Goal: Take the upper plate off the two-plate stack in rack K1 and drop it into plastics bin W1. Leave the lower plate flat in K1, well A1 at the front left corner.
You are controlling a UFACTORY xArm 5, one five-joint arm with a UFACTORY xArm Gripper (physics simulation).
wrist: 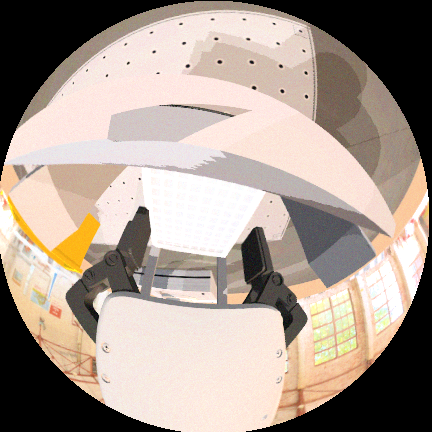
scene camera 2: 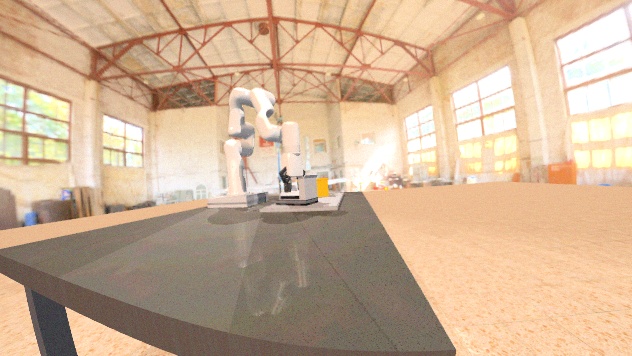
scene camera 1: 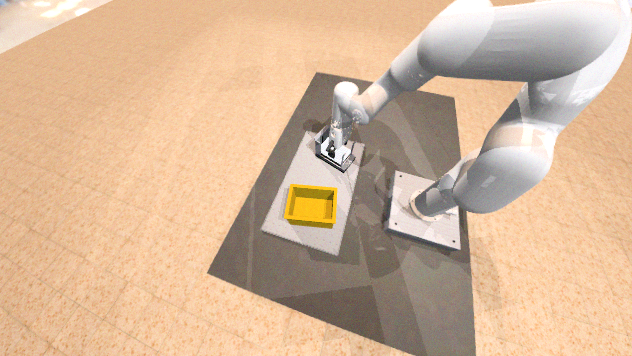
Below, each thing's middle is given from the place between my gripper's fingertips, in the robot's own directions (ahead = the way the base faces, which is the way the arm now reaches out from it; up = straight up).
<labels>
Right now the white well plate (wrist: 190,213) is 10 mm ahead of my hand and 10 mm below it.
</labels>
